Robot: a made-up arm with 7 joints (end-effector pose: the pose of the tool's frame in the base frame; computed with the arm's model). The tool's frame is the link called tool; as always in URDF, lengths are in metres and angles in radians.
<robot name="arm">
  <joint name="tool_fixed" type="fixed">
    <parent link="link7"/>
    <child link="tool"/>
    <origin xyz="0 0 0"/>
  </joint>
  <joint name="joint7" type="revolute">
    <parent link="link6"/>
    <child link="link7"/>
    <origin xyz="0 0 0"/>
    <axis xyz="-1 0 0"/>
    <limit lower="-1.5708" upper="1.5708" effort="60" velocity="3.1"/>
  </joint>
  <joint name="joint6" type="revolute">
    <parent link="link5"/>
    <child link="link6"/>
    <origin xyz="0 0 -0.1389"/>
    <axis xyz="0 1 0"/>
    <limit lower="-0.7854" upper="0.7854" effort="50" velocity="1.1"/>
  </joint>
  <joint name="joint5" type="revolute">
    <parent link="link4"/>
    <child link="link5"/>
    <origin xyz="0 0 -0.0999"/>
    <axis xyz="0 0 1"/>
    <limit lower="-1.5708" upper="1.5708" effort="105" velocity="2.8"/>
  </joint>
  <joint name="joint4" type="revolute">
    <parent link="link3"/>
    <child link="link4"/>
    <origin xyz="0 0 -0.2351"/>
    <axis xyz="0 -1 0"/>
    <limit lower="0" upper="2.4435" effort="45" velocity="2.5"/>
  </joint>
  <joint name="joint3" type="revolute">
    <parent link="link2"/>
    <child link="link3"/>
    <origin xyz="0 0 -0.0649"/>
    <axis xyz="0 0 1"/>
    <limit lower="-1.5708" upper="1.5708" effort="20" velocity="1.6"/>
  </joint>
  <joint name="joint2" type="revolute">
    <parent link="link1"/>
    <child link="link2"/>
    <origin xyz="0 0.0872 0"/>
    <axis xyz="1 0 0"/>
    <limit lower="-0.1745" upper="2" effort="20" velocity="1.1"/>
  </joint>
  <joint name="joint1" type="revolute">
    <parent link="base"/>
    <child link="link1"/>
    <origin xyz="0 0.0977 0"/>
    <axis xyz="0 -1 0"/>
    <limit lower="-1.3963" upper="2" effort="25" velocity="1.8"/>
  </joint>
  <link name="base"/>
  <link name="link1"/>
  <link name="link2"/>
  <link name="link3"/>
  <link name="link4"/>
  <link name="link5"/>
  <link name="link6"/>
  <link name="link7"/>
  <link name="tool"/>
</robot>
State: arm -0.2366 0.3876 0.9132 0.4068 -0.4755 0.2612 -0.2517
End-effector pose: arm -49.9 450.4 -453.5 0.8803 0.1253 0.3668
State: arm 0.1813 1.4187 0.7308 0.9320 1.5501 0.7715 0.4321
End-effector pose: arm 129.7 641.6 84.2 -0.4575 -1.7392 0.4684
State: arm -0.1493 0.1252 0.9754 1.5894 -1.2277 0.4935 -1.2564
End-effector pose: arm 92.5 417.9 -285.5 2.7691 -0.1986 0.1781
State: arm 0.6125 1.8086 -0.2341 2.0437 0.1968 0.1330 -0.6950
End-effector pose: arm 170.9 382.4 116.5 1.7367 -2.1440 -0.7861
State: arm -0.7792 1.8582 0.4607 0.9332 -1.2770 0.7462 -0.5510
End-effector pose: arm 267.8 584.7 26.6 -2.4177 -0.2720 1.4429
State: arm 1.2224 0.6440 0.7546 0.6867 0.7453 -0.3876 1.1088
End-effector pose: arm 343.4 558.8 -7.4 -0.1285 -3.0113 0.0834
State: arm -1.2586 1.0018 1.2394 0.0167 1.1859 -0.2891 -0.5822
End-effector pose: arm -272.8 640.8 -89.4 2.1655 -0.3137 1.4102
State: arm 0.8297 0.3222 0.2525 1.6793 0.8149 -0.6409 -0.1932
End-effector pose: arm 333.2 328.0 6.7 0.4187 2.8662 -0.9167
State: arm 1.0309 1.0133 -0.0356 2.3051 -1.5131 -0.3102 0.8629
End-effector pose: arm 159.2 300.4 111.1 2.7009 -0.5188 -1.2359
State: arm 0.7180 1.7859 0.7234 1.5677 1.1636 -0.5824 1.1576
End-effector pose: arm -9.0 445.0 282.4 -0.9829 2.0879 1.9472
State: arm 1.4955 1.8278 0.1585 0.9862 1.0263 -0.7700 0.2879
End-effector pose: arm -125.0 594.5 206.6 -1.3085 2.2472 -0.0152
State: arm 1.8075 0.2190 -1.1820 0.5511 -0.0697 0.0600 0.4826
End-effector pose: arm 491.0 181.3 167.2 0.8160 -1.4673 -1.3559
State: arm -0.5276 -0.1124 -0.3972 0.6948 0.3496 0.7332 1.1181
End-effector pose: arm -116.7 71.9 -480.3 -1.4395 0.5782 0.3023
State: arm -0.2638 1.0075 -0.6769 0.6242 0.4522 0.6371 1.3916
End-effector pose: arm 17.0 555.7 -354.3 -0.6309 0.5827 0.0650
